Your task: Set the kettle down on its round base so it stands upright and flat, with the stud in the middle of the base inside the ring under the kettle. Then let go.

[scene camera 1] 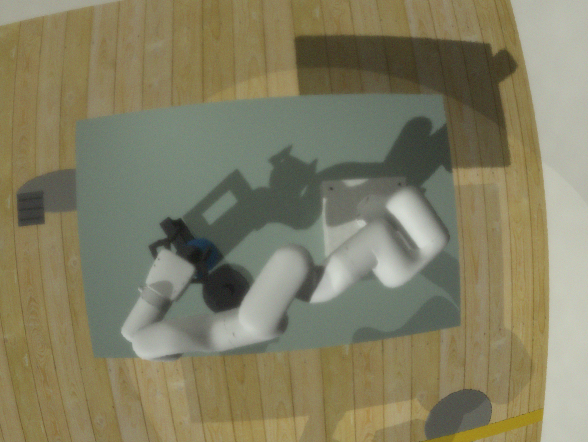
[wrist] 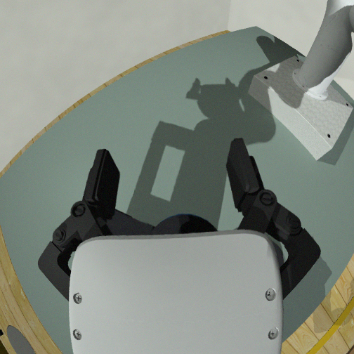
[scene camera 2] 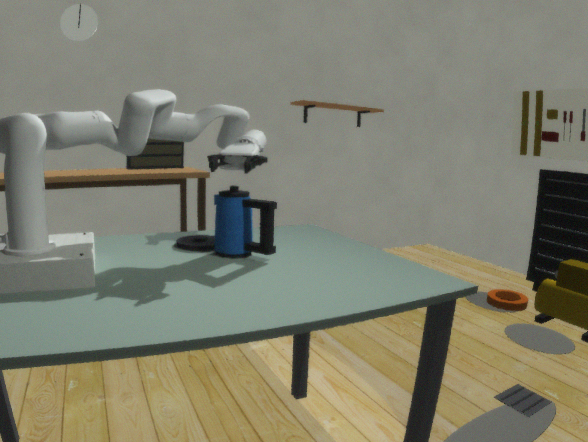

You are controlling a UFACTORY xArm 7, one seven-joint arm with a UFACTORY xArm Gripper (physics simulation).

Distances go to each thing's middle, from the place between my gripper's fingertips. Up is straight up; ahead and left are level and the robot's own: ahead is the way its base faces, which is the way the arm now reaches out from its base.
Right now the blue kettle (scene camera 2: 233, 225) is 15 cm below my hand, 4 cm to the left of it and 4 cm ahead of it. Also, from my hand: round black base (scene camera 1: 226, 288) 23 cm below, 18 cm to the left, 4 cm behind.
